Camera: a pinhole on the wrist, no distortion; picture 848 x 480 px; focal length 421.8 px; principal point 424.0 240.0 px. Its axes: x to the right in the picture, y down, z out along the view. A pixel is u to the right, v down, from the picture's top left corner.
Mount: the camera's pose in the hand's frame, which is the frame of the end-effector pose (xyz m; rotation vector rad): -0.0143 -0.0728 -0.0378 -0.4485 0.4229 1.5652
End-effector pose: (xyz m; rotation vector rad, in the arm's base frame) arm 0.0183 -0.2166 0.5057 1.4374 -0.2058 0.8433
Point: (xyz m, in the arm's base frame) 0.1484 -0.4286 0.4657
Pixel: 120.5 237.5
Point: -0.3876 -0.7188 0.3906
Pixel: outside the picture
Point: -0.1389 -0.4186 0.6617
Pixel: 633.5 325.1
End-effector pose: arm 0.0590 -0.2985 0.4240 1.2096 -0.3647 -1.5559
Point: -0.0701 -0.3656 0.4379
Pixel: 268.3 101.0
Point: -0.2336 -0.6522 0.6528
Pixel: 355.7 93.1
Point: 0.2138 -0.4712 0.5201
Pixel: outside the picture
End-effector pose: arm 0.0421 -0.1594 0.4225 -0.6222 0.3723 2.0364
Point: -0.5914 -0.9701 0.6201
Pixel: outside the picture
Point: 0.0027 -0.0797 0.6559
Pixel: 290.8 301.5
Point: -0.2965 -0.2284 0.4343
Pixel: 818.1 69.6
